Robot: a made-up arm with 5 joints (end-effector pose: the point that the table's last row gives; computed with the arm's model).
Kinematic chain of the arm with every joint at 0, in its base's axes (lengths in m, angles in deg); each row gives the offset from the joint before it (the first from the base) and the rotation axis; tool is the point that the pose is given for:
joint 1: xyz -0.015 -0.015 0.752 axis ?
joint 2: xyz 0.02 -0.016 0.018 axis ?
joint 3: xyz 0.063 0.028 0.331 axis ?
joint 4: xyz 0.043 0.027 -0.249 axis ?
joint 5: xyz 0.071 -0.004 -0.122 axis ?
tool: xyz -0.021 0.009 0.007
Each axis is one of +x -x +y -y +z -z.
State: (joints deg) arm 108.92 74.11 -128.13 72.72 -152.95
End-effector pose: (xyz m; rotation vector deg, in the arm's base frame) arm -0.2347 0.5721 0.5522 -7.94 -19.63 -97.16
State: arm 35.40 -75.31 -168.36 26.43 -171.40
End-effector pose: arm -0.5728 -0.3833 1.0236 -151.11 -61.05 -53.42
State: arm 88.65 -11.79 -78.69 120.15 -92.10
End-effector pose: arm -0.0225 0.2455 1.0210 -1.38 -45.88 -173.30
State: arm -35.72 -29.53 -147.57 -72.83 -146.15
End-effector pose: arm -0.2130 0.1469 1.3010 122.98 -2.01 70.64
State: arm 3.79 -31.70 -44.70 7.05 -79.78
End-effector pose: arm 0.2633 0.0194 1.0821 -46.27 -59.23 72.39
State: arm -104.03 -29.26 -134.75 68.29 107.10
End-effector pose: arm 0.0246 -0.0726 1.4376 -3.22 120.01 104.64
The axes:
joint 1: +z
joint 2: +y
joint 3: +y
joint 4: +y
joint 5: -z

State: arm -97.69 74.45 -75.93 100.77 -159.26
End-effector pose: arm -0.0332 -0.2926 0.4825 80.70 -64.13 44.83
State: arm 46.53 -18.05 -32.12 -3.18 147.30
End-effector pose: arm 0.1937 0.2615 0.9842 59.94 7.27 -92.58
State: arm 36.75 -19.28 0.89 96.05 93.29
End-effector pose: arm -0.0525 0.0262 0.7766 -72.93 33.98 -47.35
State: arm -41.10 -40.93 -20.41 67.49 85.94
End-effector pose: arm 0.1394 -0.0746 0.8569 -2.90 7.04 -126.89
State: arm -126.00 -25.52 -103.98 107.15 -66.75
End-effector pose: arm -0.1129 -0.1826 1.2018 -23.22 2.59 -58.47
